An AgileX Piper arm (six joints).
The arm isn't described. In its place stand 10 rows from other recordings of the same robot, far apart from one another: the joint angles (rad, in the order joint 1, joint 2, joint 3, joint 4, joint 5, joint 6), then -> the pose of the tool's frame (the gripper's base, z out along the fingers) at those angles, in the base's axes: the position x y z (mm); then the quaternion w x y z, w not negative.
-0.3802, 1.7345, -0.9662, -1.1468, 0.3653, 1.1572 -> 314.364 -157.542 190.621 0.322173 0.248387 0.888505 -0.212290
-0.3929, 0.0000, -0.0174, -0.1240, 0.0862, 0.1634 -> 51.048 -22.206 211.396 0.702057 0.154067 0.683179 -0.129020
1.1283, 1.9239, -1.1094, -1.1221, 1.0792, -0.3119 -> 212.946 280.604 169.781 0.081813 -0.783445 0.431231 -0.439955
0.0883, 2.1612, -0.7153, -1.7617, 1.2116, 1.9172 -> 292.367 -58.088 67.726 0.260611 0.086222 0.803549 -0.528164
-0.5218, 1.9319, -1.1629, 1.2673, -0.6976, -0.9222 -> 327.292 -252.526 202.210 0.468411 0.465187 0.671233 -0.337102
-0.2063, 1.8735, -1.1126, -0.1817, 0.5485, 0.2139 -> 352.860 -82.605 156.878 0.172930 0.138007 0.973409 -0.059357
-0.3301, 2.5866, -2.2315, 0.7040, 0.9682, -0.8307 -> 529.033 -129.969 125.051 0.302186 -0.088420 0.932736 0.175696
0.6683, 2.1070, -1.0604, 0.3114, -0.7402, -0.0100 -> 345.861 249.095 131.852 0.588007 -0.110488 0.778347 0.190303
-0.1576, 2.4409, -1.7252, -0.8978, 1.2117, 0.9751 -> 435.124 -136.604 84.160 0.040862 0.305441 0.863738 -0.398740
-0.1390, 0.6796, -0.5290, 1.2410, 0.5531, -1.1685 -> 137.533 26.428 316.219 0.599797 -0.095366 0.776371 0.168513
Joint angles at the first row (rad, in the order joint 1, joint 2, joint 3, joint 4, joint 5, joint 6):
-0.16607, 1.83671, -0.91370, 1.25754, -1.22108, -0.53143
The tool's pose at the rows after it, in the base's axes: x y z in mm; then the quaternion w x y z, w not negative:
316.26 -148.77 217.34 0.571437 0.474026 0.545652 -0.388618
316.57 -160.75 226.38 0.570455 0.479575 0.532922 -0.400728
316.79 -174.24 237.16 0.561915 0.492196 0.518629 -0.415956
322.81 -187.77 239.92 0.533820 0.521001 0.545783 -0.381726
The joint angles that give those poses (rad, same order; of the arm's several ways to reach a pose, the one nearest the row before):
-0.20483, 1.82774, -0.93878, 1.25755, -1.22109, -0.60581
-0.23873, 1.82578, -0.97455, 1.25752, -1.22108, -0.63723
-0.27411, 1.82577, -1.02586, 1.28327, -1.22109, -0.69005
-0.31361, 1.82575, -1.08972, 1.36952, -1.08931, -0.76669

